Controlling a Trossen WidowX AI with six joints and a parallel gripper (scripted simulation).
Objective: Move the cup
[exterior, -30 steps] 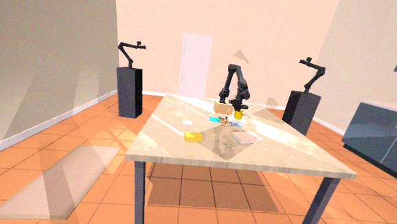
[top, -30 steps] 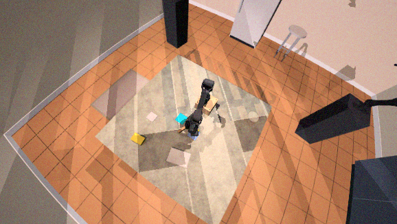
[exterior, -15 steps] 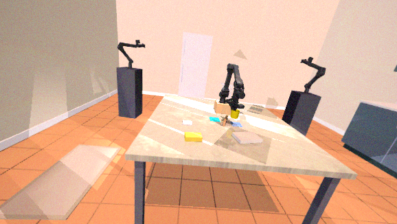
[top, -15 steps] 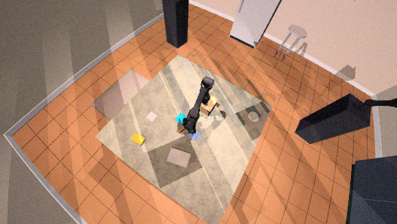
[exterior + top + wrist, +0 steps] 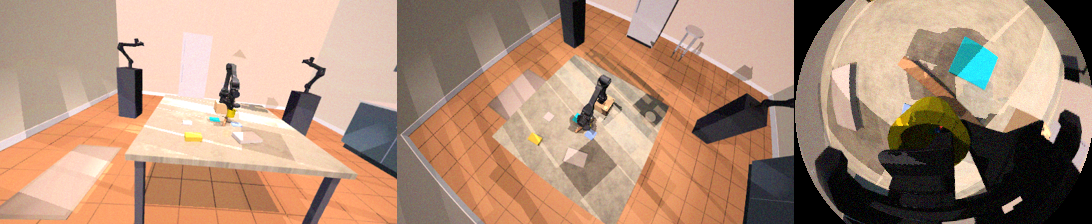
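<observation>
The cyan pad lies 11 cm to the right of my gripper tip, 10 cm below it and 1 cm behind it. The rest, counted from my gripper tip: yellow cup (2 cm to the left, 2 cm ahead); then brown wooden stick (8 cm below, 2 cm to the right, 1 cm ahead); then light blue pad (10 cm below, 8 cm to the left, 3 cm ahead).
</observation>
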